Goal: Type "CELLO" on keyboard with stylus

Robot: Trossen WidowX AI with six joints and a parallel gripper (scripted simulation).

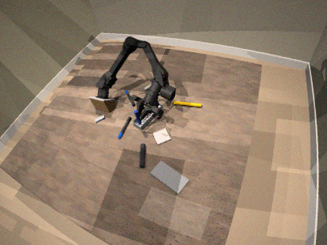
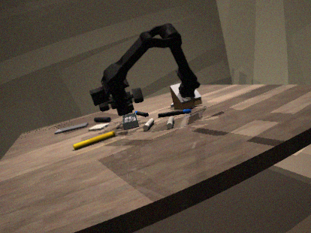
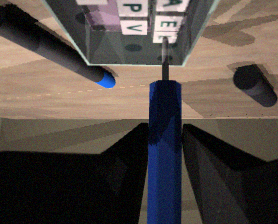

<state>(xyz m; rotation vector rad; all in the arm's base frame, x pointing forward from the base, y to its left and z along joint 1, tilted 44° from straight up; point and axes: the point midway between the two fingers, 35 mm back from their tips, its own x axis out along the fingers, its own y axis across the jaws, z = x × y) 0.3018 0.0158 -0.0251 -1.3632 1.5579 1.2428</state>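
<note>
My gripper tip is 13 cm short of the white card and 6 cm above it. Also, from my gripper tip: dark cylinder 14 cm to the right, 11 cm ahead, 6 cm below; yellow marker 24 cm to the left, 15 cm ahead, 6 cm below; stylus 1 cm below.
</note>
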